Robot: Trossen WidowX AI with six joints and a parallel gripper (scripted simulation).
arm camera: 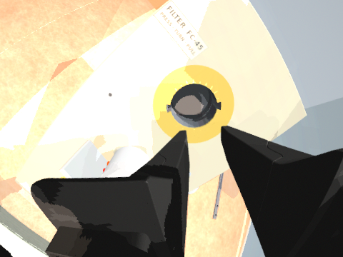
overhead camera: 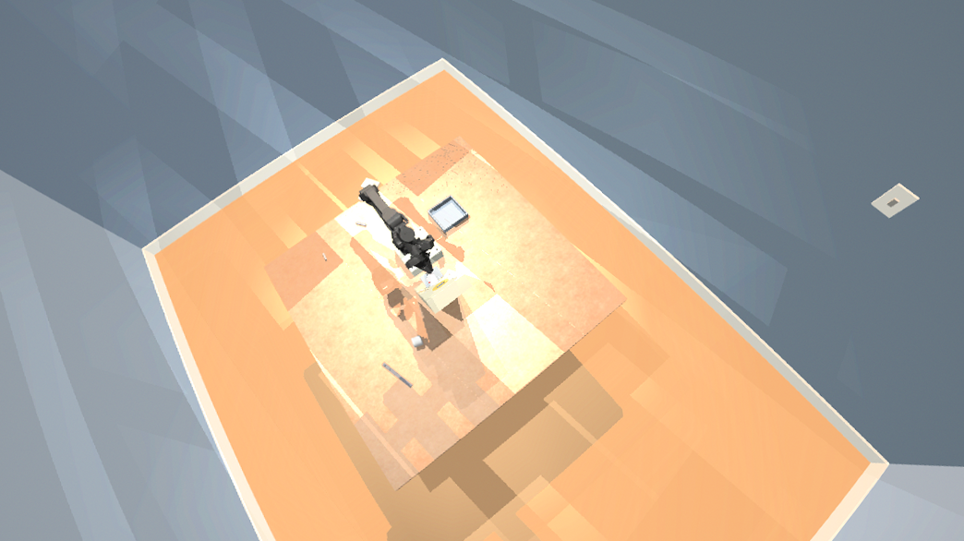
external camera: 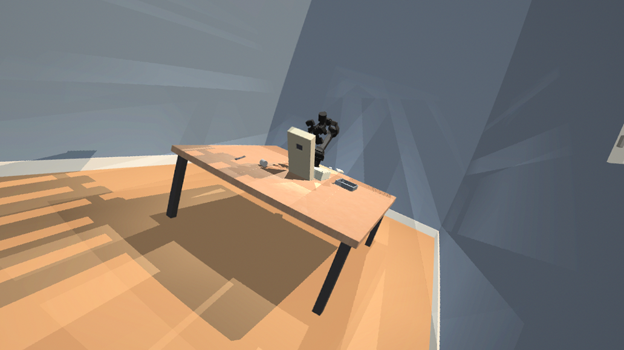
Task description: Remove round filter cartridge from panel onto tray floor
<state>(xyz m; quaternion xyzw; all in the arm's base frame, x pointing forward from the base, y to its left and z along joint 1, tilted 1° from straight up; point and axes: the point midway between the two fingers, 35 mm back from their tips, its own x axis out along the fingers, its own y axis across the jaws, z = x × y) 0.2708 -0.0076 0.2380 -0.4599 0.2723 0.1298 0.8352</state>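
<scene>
My gripper tip is 20 mm past the filter cartridge, 10 mm to the left of it and 100 mm above it. Round my gripper tip: grey tray (340 mm behind, 290 mm to the left, 280 mm below); then service panel (20 mm ahead, 120 mm below).
</scene>
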